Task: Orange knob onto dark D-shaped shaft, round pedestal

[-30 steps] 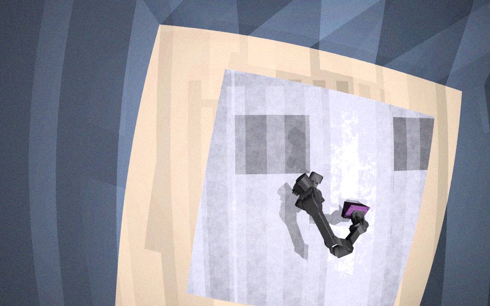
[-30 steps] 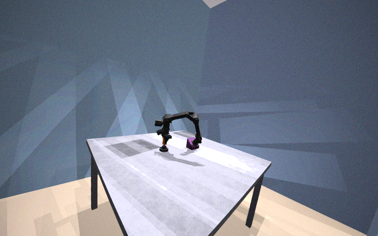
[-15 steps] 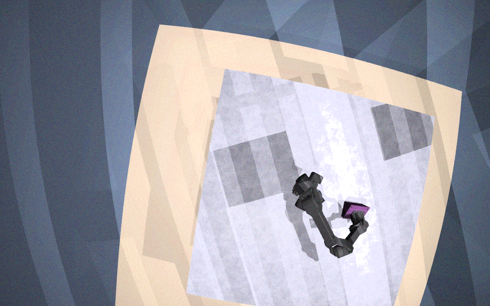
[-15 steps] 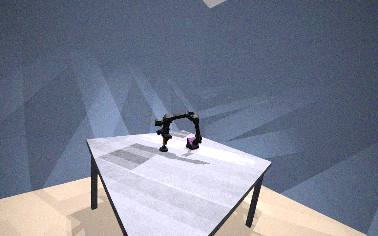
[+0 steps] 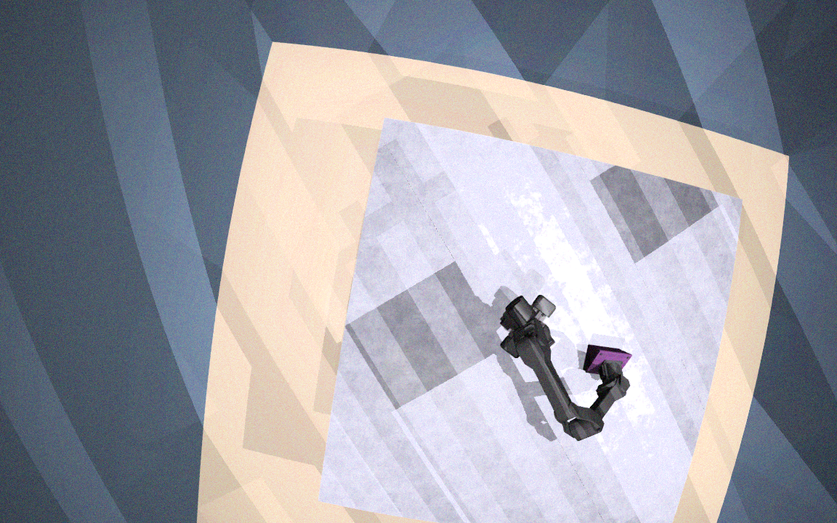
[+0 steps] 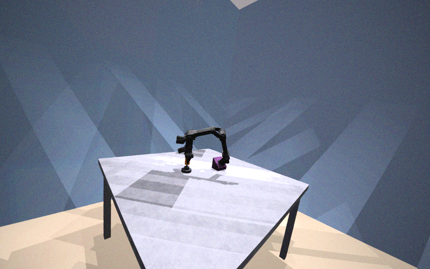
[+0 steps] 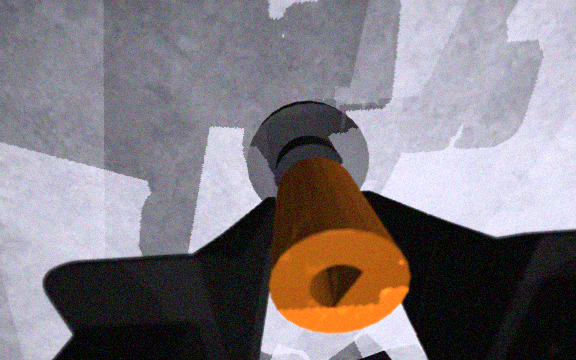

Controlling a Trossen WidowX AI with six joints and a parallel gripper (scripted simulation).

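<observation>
My gripper tip is now 20 mm below the orange knob. From my gripper tip the other things lie so: short shaft: 40 mm below.
</observation>
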